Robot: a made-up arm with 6 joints. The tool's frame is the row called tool. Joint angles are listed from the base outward. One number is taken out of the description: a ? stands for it. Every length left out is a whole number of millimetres.
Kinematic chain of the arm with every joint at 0, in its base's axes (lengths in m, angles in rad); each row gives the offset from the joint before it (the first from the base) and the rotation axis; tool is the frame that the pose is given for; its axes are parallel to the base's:
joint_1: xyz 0 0 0.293 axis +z
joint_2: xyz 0 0 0 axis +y
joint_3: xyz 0 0 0.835 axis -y
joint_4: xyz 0.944 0 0 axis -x
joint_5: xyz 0 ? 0 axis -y
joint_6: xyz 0 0 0 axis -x
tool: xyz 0 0 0
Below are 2 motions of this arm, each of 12 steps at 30 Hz.
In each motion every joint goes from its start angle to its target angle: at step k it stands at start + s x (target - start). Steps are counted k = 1, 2, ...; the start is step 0. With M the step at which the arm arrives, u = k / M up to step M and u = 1 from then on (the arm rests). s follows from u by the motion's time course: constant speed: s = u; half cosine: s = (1 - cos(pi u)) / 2; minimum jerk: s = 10 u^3 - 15 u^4 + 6 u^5.
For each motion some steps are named. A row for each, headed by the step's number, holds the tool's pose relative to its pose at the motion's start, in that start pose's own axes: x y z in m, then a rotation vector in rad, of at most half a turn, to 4 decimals.
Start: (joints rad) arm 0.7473 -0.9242 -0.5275 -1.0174 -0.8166 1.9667
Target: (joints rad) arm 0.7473 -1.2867 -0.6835 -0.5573 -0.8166 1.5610
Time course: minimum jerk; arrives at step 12
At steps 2, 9, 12:
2: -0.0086 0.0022 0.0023 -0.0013 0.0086 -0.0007
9: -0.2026 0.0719 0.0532 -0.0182 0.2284 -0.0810
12: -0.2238 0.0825 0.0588 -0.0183 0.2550 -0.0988

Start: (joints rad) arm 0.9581 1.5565 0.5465 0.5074 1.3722 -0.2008
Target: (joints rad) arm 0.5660 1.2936 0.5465 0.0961 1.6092 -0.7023
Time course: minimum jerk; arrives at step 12
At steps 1, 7, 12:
1: -0.0007 -0.0029 0.0018 0.0017 -0.0026 -0.0036
7: -0.1545 -0.3403 0.2508 0.1697 -0.4148 -0.3717
12: -0.2762 -0.4833 0.3982 0.2058 -0.6817 -0.4877

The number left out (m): -0.215
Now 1 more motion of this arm.
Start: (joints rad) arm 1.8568 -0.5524 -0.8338 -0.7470 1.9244 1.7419
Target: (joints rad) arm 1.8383 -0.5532 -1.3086 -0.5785 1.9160 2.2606
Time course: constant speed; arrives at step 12
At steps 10, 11, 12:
10: -0.1714 -0.1503 -0.2711 -0.6247 -0.3168 0.2067
11: -0.1846 -0.1711 -0.2966 -0.6841 -0.3538 0.2231
12: -0.1970 -0.1928 -0.3217 -0.7427 -0.3918 0.2387

